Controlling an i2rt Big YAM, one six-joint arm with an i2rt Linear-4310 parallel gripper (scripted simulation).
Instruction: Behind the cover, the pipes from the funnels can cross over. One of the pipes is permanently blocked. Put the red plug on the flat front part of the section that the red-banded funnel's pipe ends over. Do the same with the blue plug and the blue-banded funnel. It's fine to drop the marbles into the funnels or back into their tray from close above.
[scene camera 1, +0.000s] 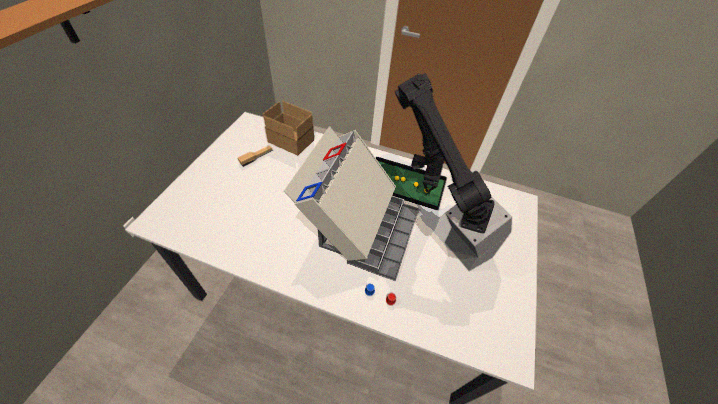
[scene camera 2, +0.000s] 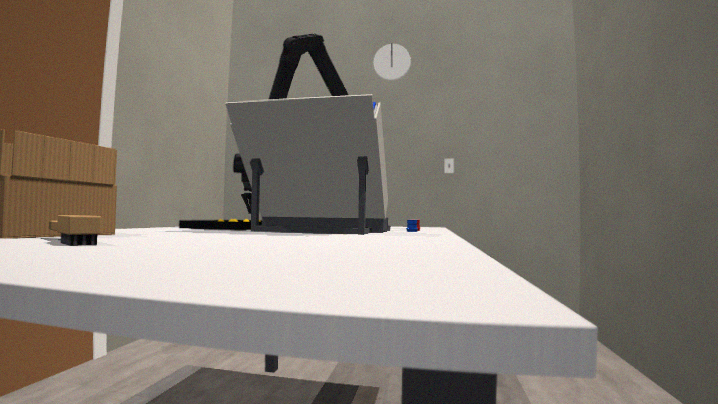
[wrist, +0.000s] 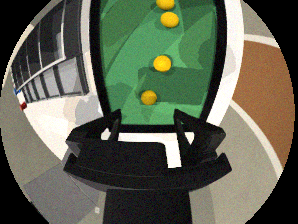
Labels:
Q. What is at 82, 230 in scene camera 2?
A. A wooden brush.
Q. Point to the gripper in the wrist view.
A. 147, 112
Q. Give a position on a green marble tray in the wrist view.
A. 123, 48

